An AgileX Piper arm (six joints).
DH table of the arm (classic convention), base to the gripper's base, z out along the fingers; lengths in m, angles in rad. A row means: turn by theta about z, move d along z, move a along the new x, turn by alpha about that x. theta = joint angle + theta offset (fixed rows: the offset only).
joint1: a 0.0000  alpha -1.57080  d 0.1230  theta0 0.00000
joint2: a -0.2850  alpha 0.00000  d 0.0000  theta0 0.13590
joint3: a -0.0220  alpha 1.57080  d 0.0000  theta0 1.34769
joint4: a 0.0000  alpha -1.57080  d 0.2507  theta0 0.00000
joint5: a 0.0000  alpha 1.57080  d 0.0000  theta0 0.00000
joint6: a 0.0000  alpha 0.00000  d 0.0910  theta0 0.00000
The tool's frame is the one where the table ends.
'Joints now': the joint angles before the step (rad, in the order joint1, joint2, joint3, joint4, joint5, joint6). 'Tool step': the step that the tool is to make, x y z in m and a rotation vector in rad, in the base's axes. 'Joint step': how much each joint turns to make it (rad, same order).
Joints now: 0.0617, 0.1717, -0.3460, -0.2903, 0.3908, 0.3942
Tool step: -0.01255, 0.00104, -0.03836, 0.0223, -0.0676, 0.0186
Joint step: 0.0000, -0.1797, 0.1562, 0.0226, -0.0472, -0.0001
